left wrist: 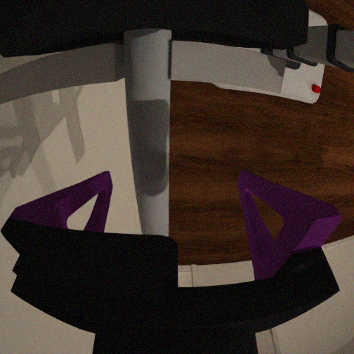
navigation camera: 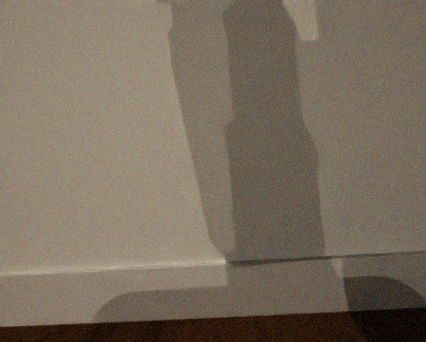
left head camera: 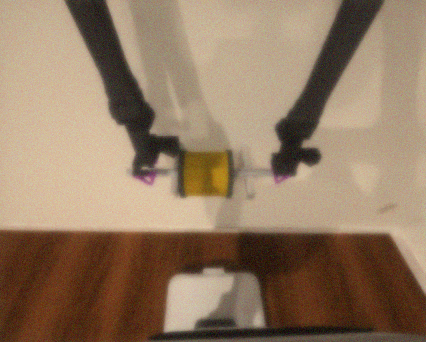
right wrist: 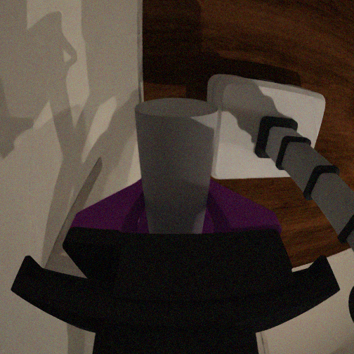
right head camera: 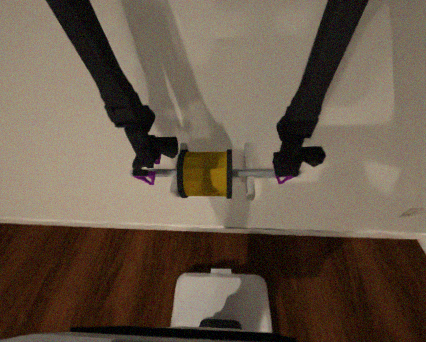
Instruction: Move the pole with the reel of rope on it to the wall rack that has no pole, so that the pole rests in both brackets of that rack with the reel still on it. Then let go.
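Places are measured from the left arm's base along level axes (x ahead, y left, z up), in millimetres.
Pixels of known places: left gripper, fingertip midpoint: [left head camera: 153,173] [right head camera: 155,173]; right gripper, fingertip midpoint: [left head camera: 276,180] [right head camera: 279,180].
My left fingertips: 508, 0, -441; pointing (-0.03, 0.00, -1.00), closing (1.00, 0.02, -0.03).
Observation:
Ahead of a thing's pixels: the offset from my left fingertips to its top centre, as dx, dy, dz. "*": to the spot under its first point. Level surfaces: height alone.
The yellow reel @(+15, -187, +69) [left head camera: 206,174] [right head camera: 206,174] with black flanges sits on the grey pole @(* +7, -384, -6) [left head camera: 260,172] [right head camera: 260,173] [left wrist: 147,90] [right wrist: 175,150], between the two pale brackets of a wall rack; the right one @(* -72, -336, -9) [left head camera: 250,191] [right head camera: 250,187] shows best in the head views. My left gripper [left head camera: 145,173] [right head camera: 145,175] [left wrist: 174,177] is open, its purple fingers on either side of the pole near its left end. My right gripper [left head camera: 281,174] [right head camera: 285,175] [right wrist: 175,176] is shut on the pole near its right end. Whether the pole touches the brackets cannot be told. A rack with no pole does not show.
The pale wall [left head camera: 60,190] [right head camera: 60,195] [navigation camera: 100,150] stands behind the rack, crossed by arm shadows. The brown wood floor @(dz -969) [left head camera: 90,285] [right head camera: 100,280] [left wrist: 225,150] meets it at a low baseboard. My white base [left head camera: 195,300] [right head camera: 200,295] [right wrist: 240,155] shows below the reel.

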